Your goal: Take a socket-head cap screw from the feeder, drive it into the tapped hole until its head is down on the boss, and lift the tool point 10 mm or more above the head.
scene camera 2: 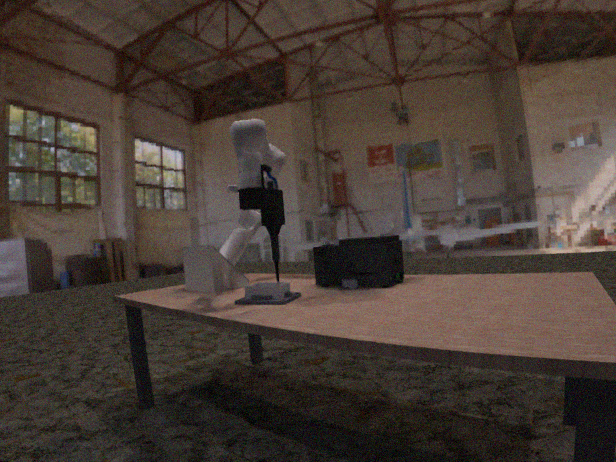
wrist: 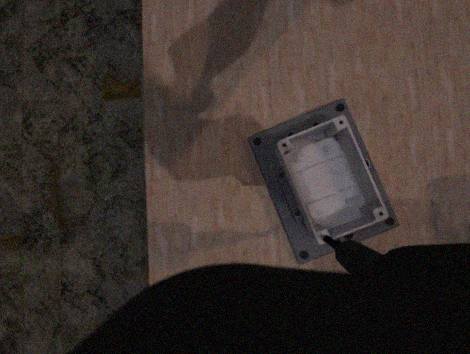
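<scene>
My screwdriver (scene camera 2: 277, 280) (wrist: 326, 239) is a black body with a long thin nose pointing down. Its tip is at or just above one corner boss of the pale grey open-topped housing (scene camera 2: 268, 290) (wrist: 325, 175), the lower corner in the wrist view. The gap between tip and boss is too small to judge. The tip covers that corner's hole, and no screw can be made out there. The other three corner bosses show dark holes. The housing sits on a dark grey base plate (scene camera 2: 243, 301) (wrist: 290, 225). The feeder cannot be told for certain.
A black boxy unit (scene camera 2: 360, 262) with a small grey part (scene camera 2: 349, 283) at its front stands right of the housing on the wooden table (scene camera 2: 475, 310) (wrist: 210, 205). A grey wedge-shaped block (scene camera 2: 200, 267) stands left of the housing. The table edge is left in the wrist view.
</scene>
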